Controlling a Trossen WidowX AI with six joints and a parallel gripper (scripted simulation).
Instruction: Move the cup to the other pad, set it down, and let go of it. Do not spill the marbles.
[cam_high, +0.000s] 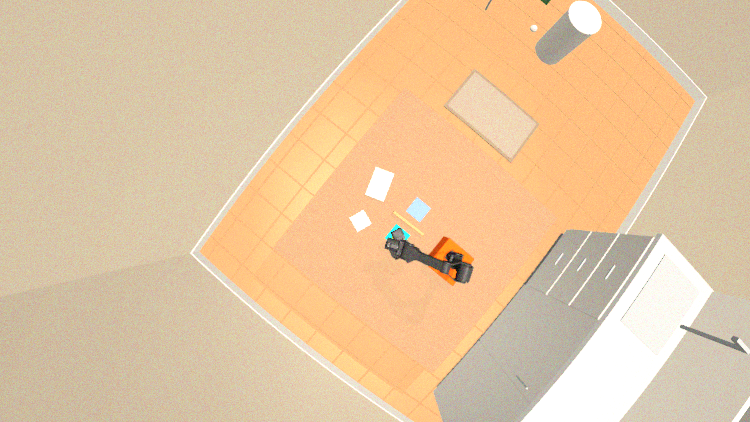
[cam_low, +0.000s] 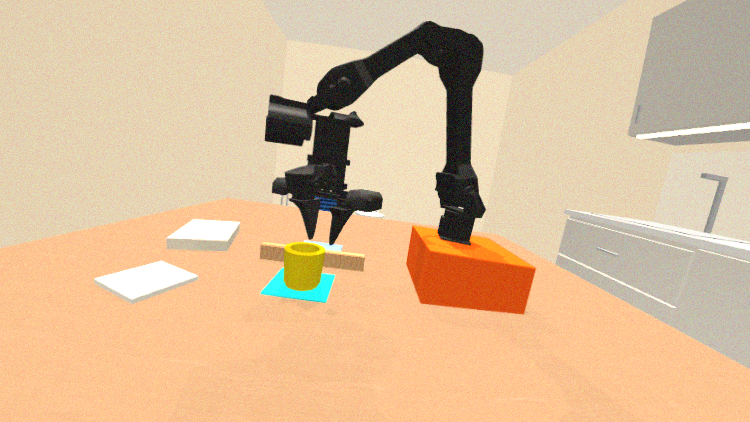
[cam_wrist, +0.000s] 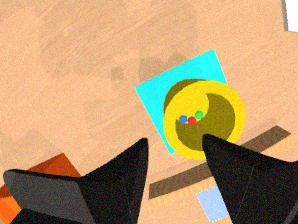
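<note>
Right now my gripper tip is 50 mm above the yellow cup and 20 mm short of it. From my gripper tip the other things lie so: red marble (70 mm below, 20 mm to the right, 20 mm ahead); cyan pad (100 mm below, 30 mm ahead, 10 mm to the right); wooden bar (110 mm to the right, 80 mm below, 50 mm ahead).
</note>
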